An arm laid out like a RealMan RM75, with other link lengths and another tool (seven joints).
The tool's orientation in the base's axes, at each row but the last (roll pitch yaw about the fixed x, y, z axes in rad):
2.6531 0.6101 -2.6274
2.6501 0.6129 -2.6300
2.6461 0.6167 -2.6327
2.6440 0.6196 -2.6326
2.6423 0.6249 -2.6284
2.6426 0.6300 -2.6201
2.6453 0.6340 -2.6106
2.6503 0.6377 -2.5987
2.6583 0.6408 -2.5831
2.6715 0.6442 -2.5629
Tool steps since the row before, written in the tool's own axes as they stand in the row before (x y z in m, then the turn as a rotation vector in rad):
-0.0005 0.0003 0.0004 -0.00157 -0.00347 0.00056
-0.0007 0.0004 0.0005 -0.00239 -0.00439 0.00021
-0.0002 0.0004 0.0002 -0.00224 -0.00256 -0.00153
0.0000 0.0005 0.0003 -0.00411 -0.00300 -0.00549
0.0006 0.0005 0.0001 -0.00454 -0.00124 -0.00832
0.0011 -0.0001 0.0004 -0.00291 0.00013 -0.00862
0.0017 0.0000 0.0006 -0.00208 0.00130 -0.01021
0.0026 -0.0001 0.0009 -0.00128 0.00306 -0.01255
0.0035 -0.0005 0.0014 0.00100 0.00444 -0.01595
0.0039 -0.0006 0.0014 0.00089 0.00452 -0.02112
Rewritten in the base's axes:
0.0002 0.0007 0.0001 0.00356 -0.00121 -0.00084
0.0003 0.0009 0.0002 0.00468 -0.00170 -0.00047
-0.0001 0.0005 0.0001 0.00298 -0.00175 0.00140
-0.0003 0.0005 0.0000 0.00376 -0.00392 0.00515
-0.0007 0.0001 -0.0002 0.00228 -0.00454 0.00810
-0.0006 -0.0002 -0.0010 0.00014 -0.00455 0.00788
-0.0011 -0.0003 -0.0014 -0.00157 -0.00524 0.00896
-0.0015 -0.0005 -0.0022 -0.00383 -0.00608 0.01081
-0.0017 -0.0008 -0.0033 -0.00704 -0.00850 0.01238
-0.0019 -0.0011 -0.0036 -0.00806 -0.01188 0.01616

